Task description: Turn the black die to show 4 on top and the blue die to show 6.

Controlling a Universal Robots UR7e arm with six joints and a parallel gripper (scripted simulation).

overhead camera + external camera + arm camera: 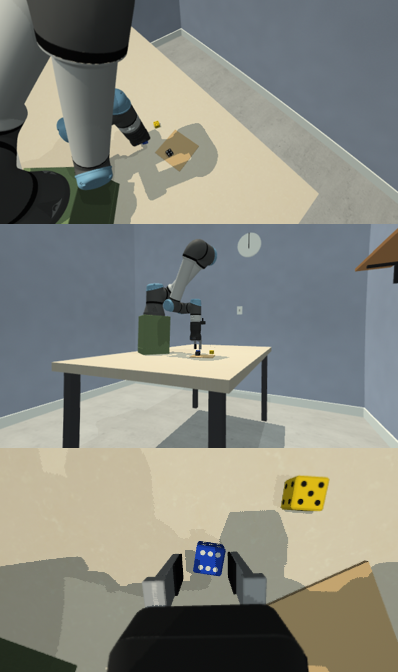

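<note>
Right now my hand is 4 cm above the blue die. From my hand the other things lie so: tan mat: 11 cm ahead, 11 cm to the right, 5 cm below; yellow die: 9 cm ahead, 4 cm to the left, 4 cm below; black die: 7 cm ahead, 11 cm to the right, 3 cm below.
</note>
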